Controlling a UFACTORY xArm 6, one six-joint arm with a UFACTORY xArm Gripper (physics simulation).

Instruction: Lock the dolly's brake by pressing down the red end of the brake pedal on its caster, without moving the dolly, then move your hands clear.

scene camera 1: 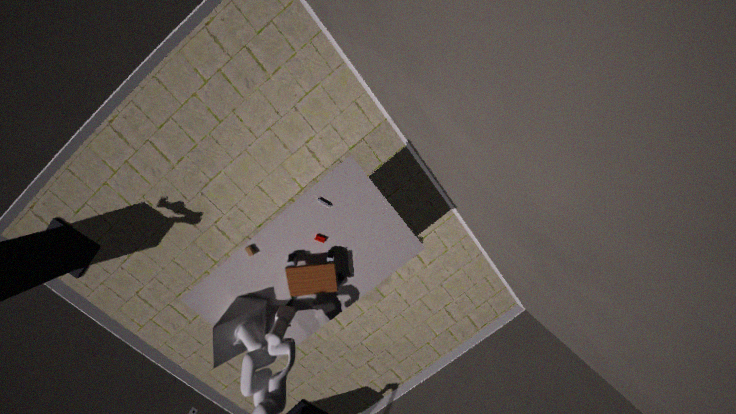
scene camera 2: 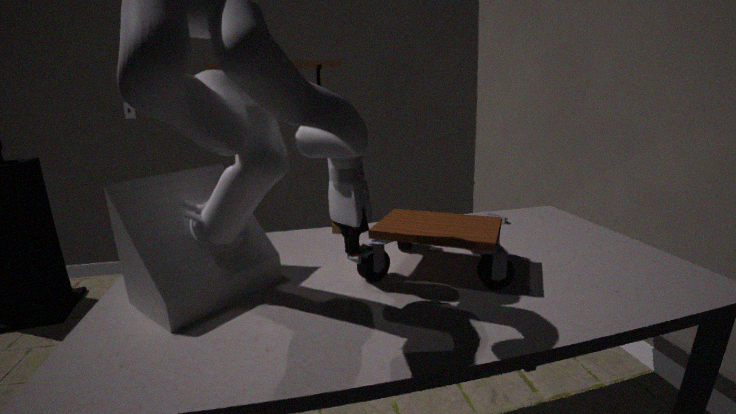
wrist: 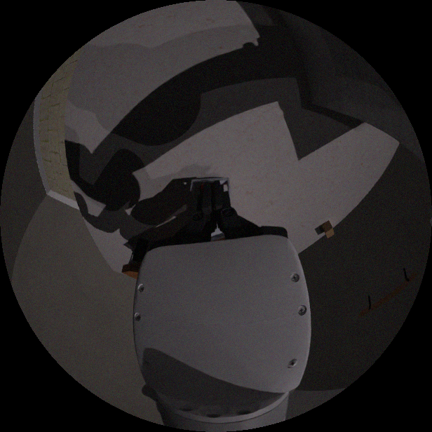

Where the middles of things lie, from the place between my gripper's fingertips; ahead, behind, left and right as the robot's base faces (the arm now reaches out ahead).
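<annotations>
Dolly (scene camera 2: 480,234): 220 mm ahead of my hand, 30 mm left of it, 30 mm below it.
</annotations>
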